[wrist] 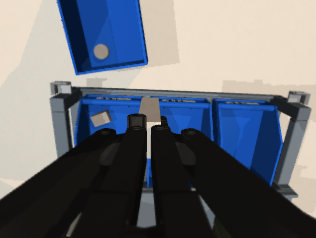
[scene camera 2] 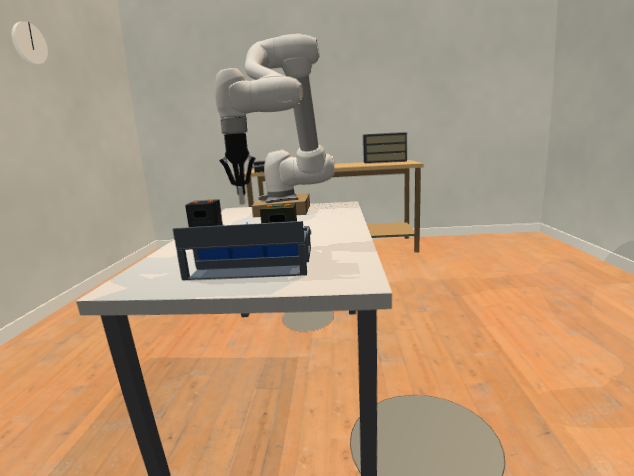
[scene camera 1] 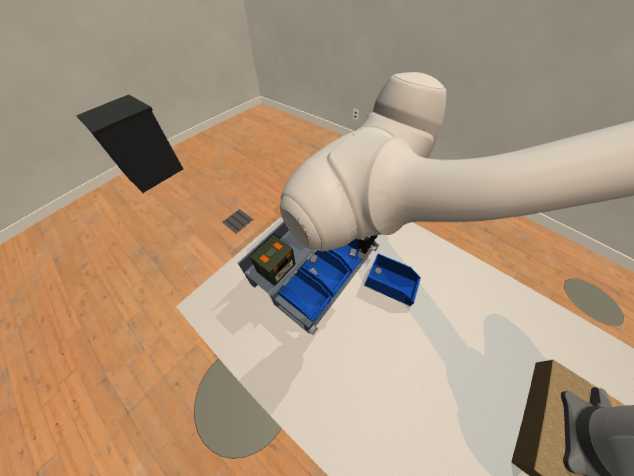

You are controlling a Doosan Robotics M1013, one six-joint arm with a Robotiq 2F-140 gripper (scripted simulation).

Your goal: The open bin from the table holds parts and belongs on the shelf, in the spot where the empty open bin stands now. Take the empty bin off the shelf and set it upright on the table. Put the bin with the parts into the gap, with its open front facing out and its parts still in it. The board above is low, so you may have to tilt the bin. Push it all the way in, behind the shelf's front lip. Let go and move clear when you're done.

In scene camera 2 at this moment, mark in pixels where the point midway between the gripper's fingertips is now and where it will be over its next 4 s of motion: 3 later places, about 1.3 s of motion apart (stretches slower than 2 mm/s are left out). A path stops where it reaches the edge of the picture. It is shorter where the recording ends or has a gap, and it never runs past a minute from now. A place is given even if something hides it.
My gripper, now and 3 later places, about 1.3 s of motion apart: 242, 204; 219, 207; 221, 221; 222, 227
